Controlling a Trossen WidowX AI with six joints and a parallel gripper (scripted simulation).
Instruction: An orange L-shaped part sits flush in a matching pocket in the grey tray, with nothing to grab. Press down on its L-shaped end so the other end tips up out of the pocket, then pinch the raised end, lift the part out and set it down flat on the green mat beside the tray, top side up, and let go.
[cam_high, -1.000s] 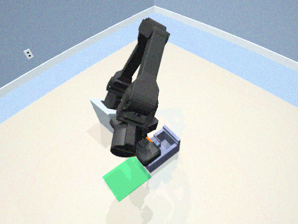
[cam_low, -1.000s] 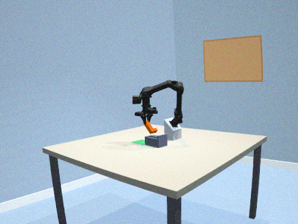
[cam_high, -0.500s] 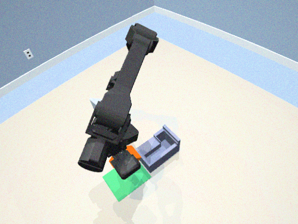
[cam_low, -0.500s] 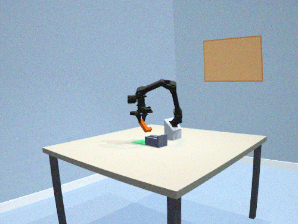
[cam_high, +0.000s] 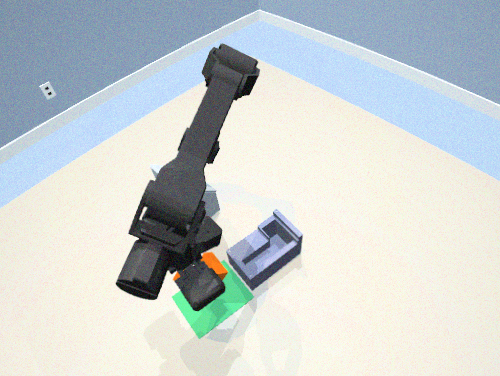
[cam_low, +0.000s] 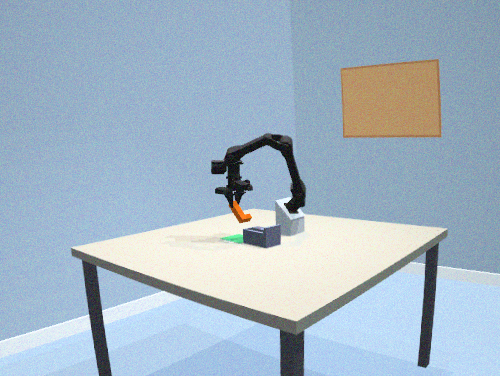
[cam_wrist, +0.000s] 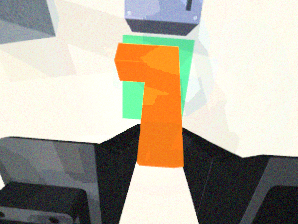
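Right now the green mat is 160 mm below my gripper tip and 20 mm to the left of it. Also, from my gripper tip: orange L-shaped part 30 mm to the left, 30 mm below, 10 mm behind.
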